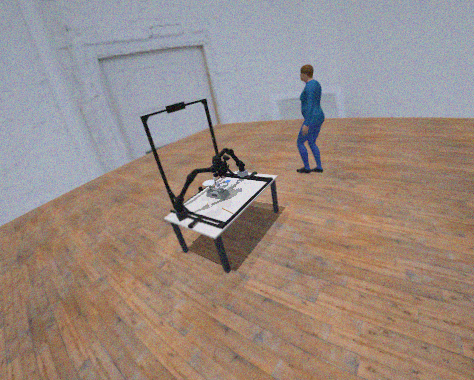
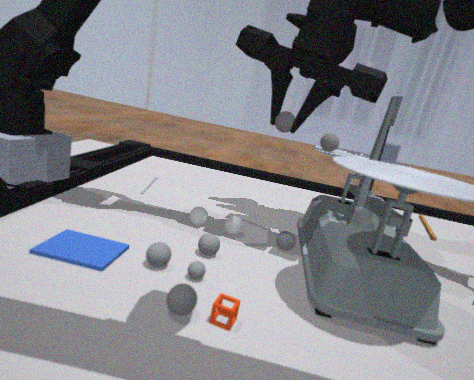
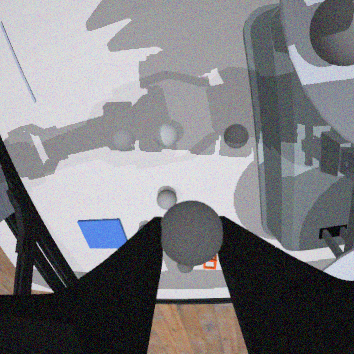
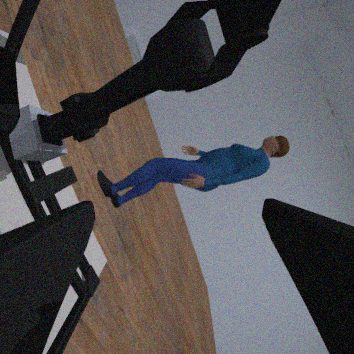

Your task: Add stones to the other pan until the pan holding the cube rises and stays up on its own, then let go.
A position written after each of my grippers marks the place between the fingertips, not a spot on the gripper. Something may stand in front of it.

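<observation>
There is a blue flat pad (image 2: 72, 247) resting on the table, and I see the pad (image 3: 99, 233) again from another view, though it is out of frame in image 4. A grey balance scale (image 2: 344, 279) is here too; image 3 gives me the scale (image 3: 297, 153) as well, but in image 4 the scale is out of frame. As for my left gripper (image 2: 281, 128), I find that same left gripper (image 3: 188, 224) once more. My right gripper (image 4: 179, 208) is open and holds nothing.
</observation>
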